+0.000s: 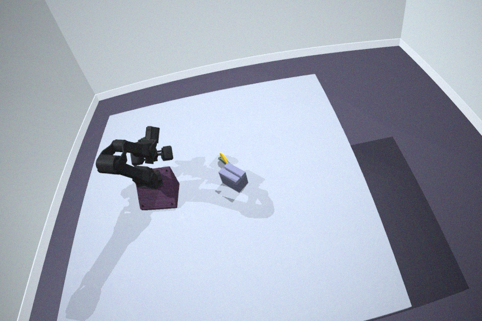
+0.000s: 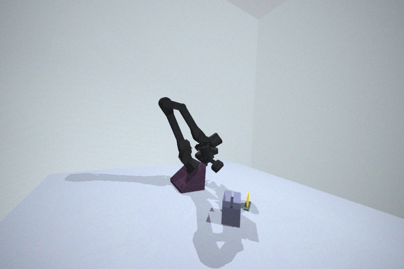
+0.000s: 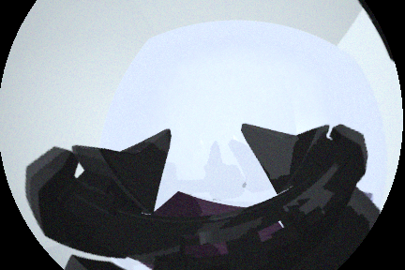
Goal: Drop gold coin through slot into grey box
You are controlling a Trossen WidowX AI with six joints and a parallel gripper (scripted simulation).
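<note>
Now: the gold coin 32 cm ahead of my gripper tip, 8 cm to the right of it and 3 cm below it.
</note>
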